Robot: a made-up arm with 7 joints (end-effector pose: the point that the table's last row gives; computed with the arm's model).
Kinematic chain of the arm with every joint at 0, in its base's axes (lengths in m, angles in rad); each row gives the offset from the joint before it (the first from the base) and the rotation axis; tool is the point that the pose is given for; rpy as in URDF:
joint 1: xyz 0 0 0.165 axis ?
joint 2: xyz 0 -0.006 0.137 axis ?
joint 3: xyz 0 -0.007 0.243 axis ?
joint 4: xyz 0 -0.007 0.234 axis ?
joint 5: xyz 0 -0.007 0.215 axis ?
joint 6: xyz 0 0 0.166 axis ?
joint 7: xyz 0 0 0.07 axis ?
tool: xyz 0 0 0 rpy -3.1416 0 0
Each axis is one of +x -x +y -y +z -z.
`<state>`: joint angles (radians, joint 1 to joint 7).
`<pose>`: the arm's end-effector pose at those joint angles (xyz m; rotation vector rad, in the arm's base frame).
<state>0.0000 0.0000 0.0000 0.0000 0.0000 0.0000 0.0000</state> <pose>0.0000 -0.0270 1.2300 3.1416 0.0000 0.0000</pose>
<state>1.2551 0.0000 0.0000 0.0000 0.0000 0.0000 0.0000</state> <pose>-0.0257 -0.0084 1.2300 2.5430 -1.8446 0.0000</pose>
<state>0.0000 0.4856 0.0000 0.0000 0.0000 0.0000 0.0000</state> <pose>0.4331 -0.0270 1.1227 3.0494 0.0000 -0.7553</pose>
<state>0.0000 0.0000 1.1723 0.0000 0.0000 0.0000 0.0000</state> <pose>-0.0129 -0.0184 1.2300 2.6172 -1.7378 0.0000</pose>
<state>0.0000 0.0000 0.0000 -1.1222 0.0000 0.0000 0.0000</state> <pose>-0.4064 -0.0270 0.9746 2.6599 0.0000 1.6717</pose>
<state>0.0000 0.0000 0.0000 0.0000 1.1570 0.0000 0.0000</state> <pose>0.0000 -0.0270 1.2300 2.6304 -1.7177 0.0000</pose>
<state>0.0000 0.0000 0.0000 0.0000 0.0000 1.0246 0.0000</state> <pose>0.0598 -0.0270 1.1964 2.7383 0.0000 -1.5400</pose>
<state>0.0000 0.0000 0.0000 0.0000 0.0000 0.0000 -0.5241</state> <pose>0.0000 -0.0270 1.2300 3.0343 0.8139 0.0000</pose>
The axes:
joint 1: -z
joint 2: +y
joint 3: -z
joint 4: +y
joint 5: -z
joint 6: +y
joint 7: -z

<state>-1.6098 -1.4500 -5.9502 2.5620 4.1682 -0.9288 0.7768</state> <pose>0.1426 -0.0798 0.4893 -0.4077 -1.4511 1.9228</pose>
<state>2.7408 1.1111 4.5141 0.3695 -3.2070 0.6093 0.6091</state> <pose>-0.6973 -0.4138 0.7082 1.6103 1.4616 1.2544</pose>
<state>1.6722 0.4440 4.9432 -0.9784 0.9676 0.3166 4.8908</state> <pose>-0.4004 -0.2301 0.9901 -2.5298 -0.0349 -1.2364</pose>
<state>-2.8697 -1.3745 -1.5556 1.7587 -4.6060 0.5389 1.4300</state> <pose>0.2529 -0.5068 0.4349 -2.0993 0.2834 -0.4555</pose>
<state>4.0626 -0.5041 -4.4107 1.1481 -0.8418 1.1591 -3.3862</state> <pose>0.5367 -0.0518 0.7920 1.4358 -0.2416 -0.1705</pose>
